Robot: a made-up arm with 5 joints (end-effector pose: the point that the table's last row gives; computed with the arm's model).
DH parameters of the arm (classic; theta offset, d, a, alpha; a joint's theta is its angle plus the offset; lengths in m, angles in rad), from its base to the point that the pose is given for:
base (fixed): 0 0 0 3.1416
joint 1: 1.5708 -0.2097 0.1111 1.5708
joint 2: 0 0.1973 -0.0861 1.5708
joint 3: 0 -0.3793 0.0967 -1.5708
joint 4: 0 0.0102 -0.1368 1.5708
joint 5: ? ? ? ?
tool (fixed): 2.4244 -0.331 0 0
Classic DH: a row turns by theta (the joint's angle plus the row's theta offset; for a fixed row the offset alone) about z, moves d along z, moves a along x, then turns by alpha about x.
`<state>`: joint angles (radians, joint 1 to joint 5).
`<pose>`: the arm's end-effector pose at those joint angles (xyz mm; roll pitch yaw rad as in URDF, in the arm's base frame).
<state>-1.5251 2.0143 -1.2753 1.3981 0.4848</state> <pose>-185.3 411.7 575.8 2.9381 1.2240 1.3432</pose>
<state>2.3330 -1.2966 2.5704 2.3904 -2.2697</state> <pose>-169.9 -163.4 72.6 -2.9617 -0.7030 2.6977</pose>
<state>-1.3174 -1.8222 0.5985 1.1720 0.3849</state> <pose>645.2 -134.8 117.6 -0.4322 0.7874 1.5684</pose>
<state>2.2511 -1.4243 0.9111 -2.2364 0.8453</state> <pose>-525.1 -189.0 304.4 2.2136 0.3304 -2.8677</pose>
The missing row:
joint 5: -0.8536 0 0.1526 0
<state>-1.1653 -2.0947 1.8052 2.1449 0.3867</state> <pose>268.4 -77.2 320.4 -1.0334 1.3685 -0.4847</pose>
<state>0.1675 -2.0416 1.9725 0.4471 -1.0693</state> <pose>-49.2 -587.1 588.1 -2.2723 0.5212 -1.0665</pose>
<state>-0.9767 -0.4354 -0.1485 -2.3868 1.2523</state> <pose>443.1 -35.6 188.6 -2.9755 0.2857 -0.3763</pose>
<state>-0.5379 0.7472 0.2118 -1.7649 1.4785</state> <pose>387.7 99.0 -240.1 -0.4076 0.9813 1.8718</pose>
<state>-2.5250 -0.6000 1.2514 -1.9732 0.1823</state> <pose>-245.9 618.2 59.6 -2.2675 0.7106 -2.7068</pose>
